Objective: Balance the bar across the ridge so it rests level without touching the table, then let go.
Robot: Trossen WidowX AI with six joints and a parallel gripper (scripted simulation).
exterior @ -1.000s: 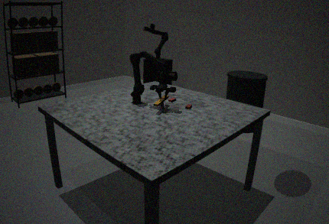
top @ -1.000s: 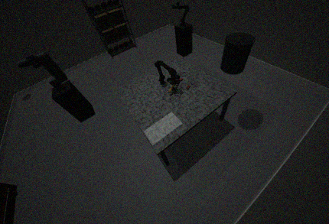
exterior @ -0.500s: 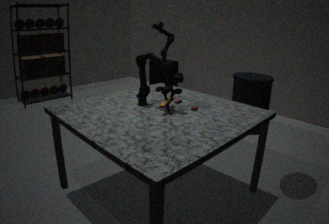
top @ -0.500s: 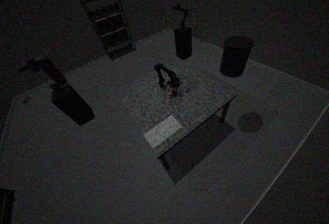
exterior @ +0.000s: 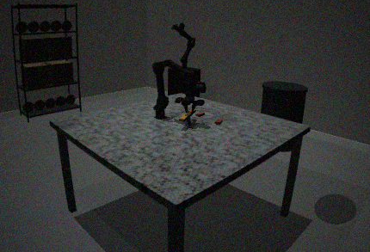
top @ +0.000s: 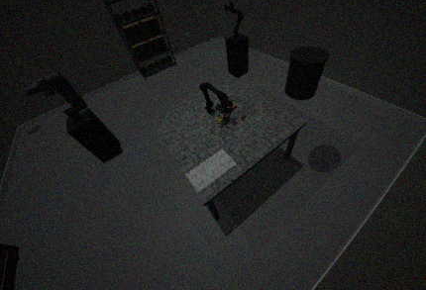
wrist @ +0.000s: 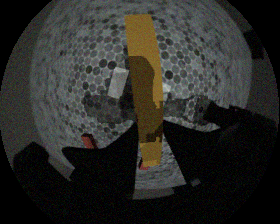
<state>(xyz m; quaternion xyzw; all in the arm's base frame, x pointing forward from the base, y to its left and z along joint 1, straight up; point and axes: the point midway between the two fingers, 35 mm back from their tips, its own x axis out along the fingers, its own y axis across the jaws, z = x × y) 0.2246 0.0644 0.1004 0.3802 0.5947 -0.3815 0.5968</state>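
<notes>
My gripper tip is 30 mm to the left of the yellow bar and 10 mm short of it.
</notes>
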